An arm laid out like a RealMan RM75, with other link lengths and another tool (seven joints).
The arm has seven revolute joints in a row. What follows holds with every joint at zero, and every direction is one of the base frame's. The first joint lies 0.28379 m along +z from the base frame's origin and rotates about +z. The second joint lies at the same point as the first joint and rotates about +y. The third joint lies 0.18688 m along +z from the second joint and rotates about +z. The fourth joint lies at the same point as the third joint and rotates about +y. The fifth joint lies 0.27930 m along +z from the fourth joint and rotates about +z. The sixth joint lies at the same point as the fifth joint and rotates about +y. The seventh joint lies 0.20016 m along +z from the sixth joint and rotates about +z. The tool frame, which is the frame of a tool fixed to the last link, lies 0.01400 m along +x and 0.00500 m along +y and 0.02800 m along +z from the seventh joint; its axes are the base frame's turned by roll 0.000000, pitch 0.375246 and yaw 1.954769 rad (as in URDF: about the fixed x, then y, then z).
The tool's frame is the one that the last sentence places.
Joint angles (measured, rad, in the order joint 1, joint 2, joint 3, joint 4, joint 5, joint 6, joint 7), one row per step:
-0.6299 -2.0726 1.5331 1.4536 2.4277 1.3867 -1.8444
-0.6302 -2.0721 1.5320 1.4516 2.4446 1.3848 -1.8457
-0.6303 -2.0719 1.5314 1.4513 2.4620 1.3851 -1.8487
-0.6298 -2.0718 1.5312 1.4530 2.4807 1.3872 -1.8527
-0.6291 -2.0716 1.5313 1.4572 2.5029 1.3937 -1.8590
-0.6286 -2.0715 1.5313 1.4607 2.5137 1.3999 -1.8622
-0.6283 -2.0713 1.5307 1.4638 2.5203 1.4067 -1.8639
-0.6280 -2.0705 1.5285 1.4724 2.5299 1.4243 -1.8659
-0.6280 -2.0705 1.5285 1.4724 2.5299 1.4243 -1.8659
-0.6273 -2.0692 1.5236 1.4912 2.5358 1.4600 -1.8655
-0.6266 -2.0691 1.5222 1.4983 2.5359 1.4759 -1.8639
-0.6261 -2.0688 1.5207 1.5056 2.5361 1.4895 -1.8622
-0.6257 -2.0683 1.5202 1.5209 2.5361 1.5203 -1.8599
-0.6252 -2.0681 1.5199 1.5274 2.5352 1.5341 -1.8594
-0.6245 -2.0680 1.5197 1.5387 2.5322 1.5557 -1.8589
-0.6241 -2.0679 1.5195 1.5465 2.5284 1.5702 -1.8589
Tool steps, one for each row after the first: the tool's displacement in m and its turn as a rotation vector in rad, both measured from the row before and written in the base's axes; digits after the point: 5 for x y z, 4 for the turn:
-0.00361 0.00248 0.00130 0.0103 0.0138 0.0021
-0.00338 0.00197 0.00137 0.0093 0.0143 0.0029
-0.00336 0.00167 0.00165 0.0093 0.0155 0.0031
-0.00378 0.00121 0.00219 0.0091 0.0194 0.0048
-0.00179 0.00005 0.00125 0.0028 0.0103 0.0027
-0.00121 -0.00038 0.00103 0.0002 0.0073 0.0022
-0.00152 -0.00160 0.00241 -0.0028 0.0130 0.0032
0.00000 0.00000 0.00000 0.0000 0.0000 0.0000
-0.00026 -0.00470 0.00404 -0.0127 0.0153 0.0021
-0.00012 -0.00267 0.00109 -0.0087 0.0055 0.0008
0.00023 -0.00216 0.00128 -0.0066 0.0046 -0.0006
0.00062 -0.00550 0.00195 -0.0173 0.0114 -0.0010
0.00019 -0.00258 0.00079 -0.0081 0.0043 0.0007
0.00099 -0.00430 0.00117 -0.0133 0.0051 0.0000
0.00104 -0.00307 0.00071 -0.0096 0.0018 0.0000

